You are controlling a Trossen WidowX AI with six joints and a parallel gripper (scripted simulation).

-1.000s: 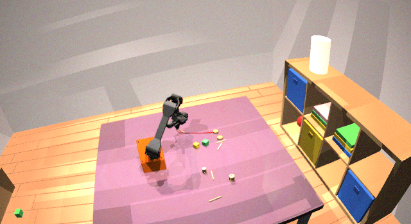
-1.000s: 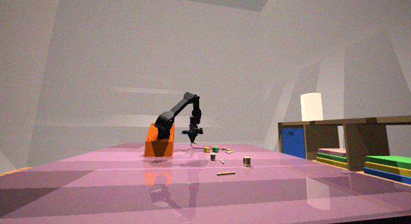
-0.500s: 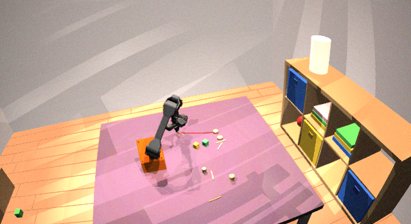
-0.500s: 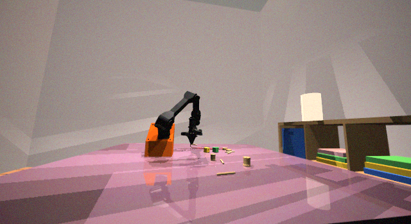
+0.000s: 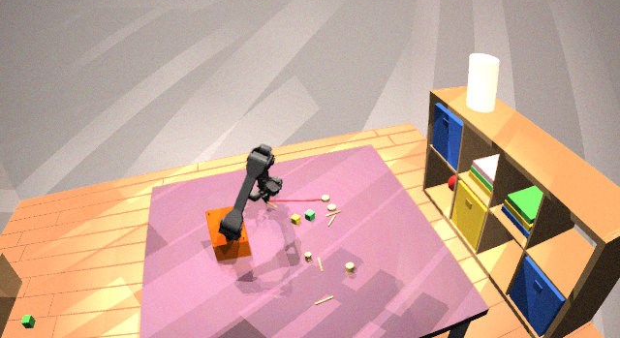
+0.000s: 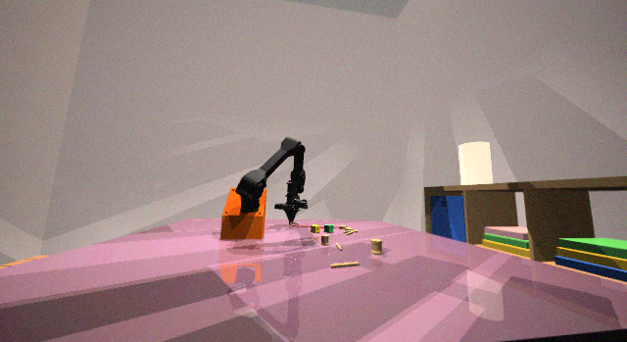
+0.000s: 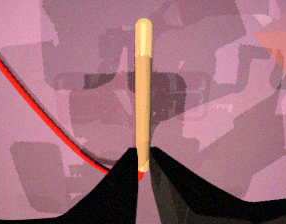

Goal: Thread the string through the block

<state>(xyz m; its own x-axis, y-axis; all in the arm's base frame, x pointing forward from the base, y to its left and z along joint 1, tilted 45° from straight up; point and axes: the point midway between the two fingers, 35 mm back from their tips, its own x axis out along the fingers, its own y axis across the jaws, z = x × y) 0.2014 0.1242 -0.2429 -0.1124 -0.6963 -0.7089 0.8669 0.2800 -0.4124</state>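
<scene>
The yellow wooden block lies 9 cm ahead of my gripper tip, 17 cm to the right of it and 1 cm below it. The rest, counted from my gripper tip: green cube 15 cm ahead, 17 cm to the right, 1 cm below; then thin wooden stick 1 cm ahead, 1 cm to the right; then round wooden button 27 cm ahead, 7 cm to the right, 2 cm below.
</scene>
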